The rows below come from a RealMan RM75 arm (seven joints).
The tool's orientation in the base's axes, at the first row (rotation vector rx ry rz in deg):
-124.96 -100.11 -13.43
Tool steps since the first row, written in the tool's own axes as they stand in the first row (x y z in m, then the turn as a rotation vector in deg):
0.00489 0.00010 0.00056 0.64 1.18 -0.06
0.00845 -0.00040 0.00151 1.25 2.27 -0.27
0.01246 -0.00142 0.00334 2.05 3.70 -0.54
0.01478 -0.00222 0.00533 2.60 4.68 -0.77
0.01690 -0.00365 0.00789 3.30 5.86 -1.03
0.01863 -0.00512 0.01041 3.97 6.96 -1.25
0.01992 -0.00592 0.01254 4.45 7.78 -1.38
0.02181 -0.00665 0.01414 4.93 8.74 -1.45
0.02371 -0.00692 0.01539 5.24 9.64 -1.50
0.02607 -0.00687 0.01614 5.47 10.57 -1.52
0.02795 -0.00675 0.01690 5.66 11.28 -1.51
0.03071 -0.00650 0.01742 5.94 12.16 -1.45
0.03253 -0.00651 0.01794 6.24 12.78 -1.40
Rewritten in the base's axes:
0.00119 0.00465 0.00109 1.30 0.34 0.08
0.00145 0.00834 0.00147 2.51 0.62 0.31
0.00125 0.01286 0.00126 4.11 0.98 0.61
0.00085 0.01584 0.00030 5.20 1.22 0.85
-0.00025 0.01897 -0.00115 6.53 1.54 1.14
-0.00147 0.02173 -0.00269 7.77 1.86 1.40
-0.00212 0.02383 -0.00412 8.68 2.10 1.55
-0.00252 0.02627 -0.00486 9.73 2.33 1.62
-0.00244 0.02850 -0.00535 10.68 2.43 1.63
-0.00190 0.03092 -0.00527 11.64 2.46 1.58
-0.00141 0.03289 -0.00537 12.37 2.50 1.53
-0.00057 0.03555 -0.00498 13.28 2.61 1.43
-0.00020 0.03740 -0.00485 13.95 2.78 1.38

